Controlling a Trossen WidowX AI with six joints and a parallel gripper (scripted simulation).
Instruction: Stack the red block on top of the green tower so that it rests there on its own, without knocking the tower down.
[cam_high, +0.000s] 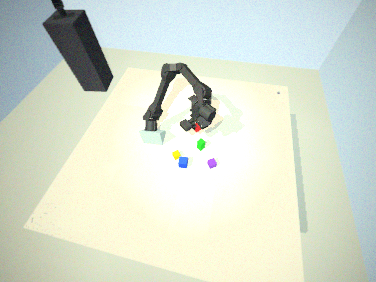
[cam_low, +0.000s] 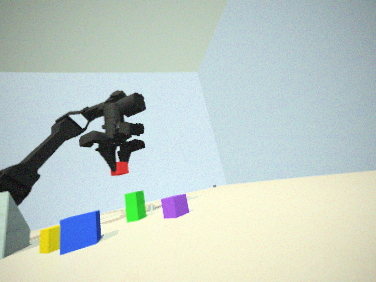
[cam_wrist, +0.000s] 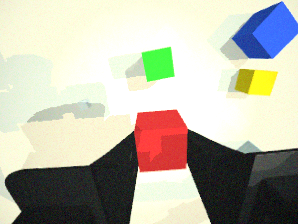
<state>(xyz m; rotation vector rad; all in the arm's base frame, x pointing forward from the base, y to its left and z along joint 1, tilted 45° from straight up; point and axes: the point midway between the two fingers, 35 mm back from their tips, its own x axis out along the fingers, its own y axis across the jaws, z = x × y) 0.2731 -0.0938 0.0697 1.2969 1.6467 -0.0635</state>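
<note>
Right now my gripper tip is 16 cm to the left of the purple block, 11 cm above it and 9 cm short of it. From my gripper tip the other things lie so: yellow block 11 cm to the right, 11 cm below, 11 cm behind; then red block 1 cm above; then blue block 16 cm to the right, 11 cm below, 7 cm behind.
</note>
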